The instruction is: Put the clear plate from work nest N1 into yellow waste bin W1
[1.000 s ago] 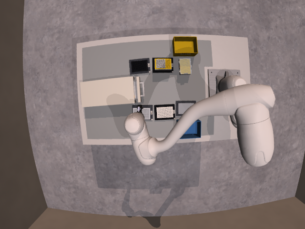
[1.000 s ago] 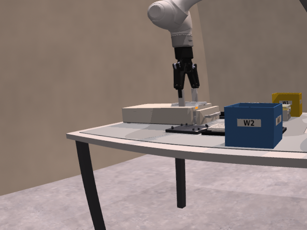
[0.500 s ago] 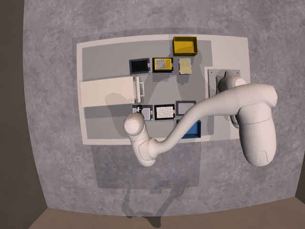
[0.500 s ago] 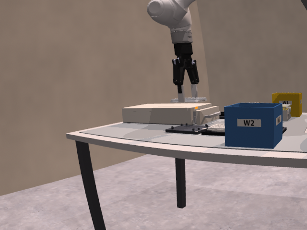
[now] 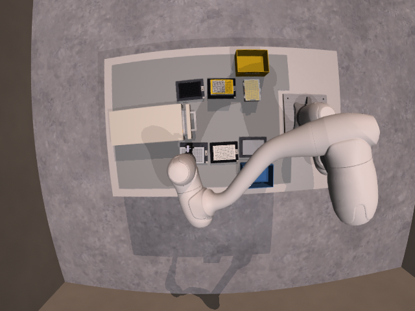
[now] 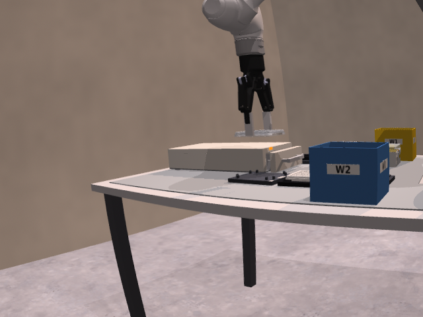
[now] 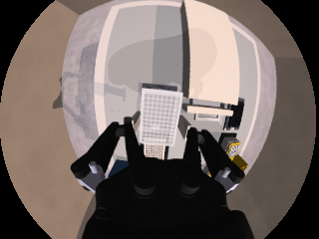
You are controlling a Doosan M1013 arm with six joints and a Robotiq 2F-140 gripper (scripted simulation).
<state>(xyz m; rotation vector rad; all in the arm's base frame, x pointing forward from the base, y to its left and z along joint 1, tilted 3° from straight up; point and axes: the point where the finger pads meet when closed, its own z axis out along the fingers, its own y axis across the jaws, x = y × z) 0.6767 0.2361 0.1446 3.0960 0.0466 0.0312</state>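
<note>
The clear plate lies 2 cm below my hand. Also, from my hand: blue bin W2: 37 cm behind, 11 cm to the left, 12 cm below; then white plate: 18 cm behind, 1 cm to the right, 14 cm below; then black plate: 3 cm ahead, 37 cm to the right, 14 cm below.
</note>
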